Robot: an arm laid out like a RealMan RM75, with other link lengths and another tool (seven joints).
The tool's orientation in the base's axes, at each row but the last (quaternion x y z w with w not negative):
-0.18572 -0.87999 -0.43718 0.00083
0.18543 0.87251 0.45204 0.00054
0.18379 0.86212 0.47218 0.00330
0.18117 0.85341 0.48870 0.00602
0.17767 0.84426 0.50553 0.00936
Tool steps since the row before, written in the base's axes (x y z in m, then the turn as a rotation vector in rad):
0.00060 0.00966 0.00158 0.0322 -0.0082 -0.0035
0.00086 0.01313 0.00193 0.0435 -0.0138 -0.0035
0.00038 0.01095 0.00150 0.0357 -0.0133 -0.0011
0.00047 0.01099 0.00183 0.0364 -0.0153 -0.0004
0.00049 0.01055 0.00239 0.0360 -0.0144 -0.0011
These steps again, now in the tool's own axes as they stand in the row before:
0.00285 0.00671 0.00656 -0.0332 0.0034 0.0010
0.00378 0.00866 0.00936 -0.0456 0.0041 -0.0015
0.00340 0.00667 0.00814 -0.0377 0.0038 -0.0038
0.00333 0.00669 0.00828 -0.0389 0.0037 -0.0057
0.00320 0.00668 0.00790 -0.0384 0.0034 -0.0047

